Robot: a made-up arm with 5 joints.
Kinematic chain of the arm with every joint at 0, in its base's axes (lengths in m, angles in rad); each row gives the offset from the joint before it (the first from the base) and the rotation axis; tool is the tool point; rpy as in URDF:
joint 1: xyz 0 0 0.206 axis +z
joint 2: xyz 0 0 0 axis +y
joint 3: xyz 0.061 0 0.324 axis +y
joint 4: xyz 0.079 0 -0.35 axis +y
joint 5: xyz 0.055 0 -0.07 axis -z
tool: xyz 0 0 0 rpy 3.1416 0 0
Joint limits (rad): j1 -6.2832..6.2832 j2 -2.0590..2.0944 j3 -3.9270..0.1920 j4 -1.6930..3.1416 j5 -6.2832..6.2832
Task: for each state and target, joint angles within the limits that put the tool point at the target. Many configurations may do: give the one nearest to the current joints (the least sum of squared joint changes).
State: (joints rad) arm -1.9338 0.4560 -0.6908 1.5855 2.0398
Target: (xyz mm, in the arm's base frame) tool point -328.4 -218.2 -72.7
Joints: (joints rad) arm -2.5551 0.9763 -1.1420 1.3475 2.0398
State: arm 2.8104 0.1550 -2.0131 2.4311 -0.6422
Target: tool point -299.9 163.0 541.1
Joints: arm 2.6437 -0.1171 -1.4867 2.5970 -0.6422
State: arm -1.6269 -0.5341 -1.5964 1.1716 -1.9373
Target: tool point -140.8 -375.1 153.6
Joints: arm -1.9299 0.2904 -0.8433 1.2367 -1.9373
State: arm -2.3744 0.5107 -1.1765 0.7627 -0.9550
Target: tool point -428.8 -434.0 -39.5
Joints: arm -2.3502 1.1038 -1.6335 0.6220 -0.9550
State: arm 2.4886 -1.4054 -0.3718 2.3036 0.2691
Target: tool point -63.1 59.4 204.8
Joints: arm 2.3864 -0.9105 0.0254 1.7291 0.2691
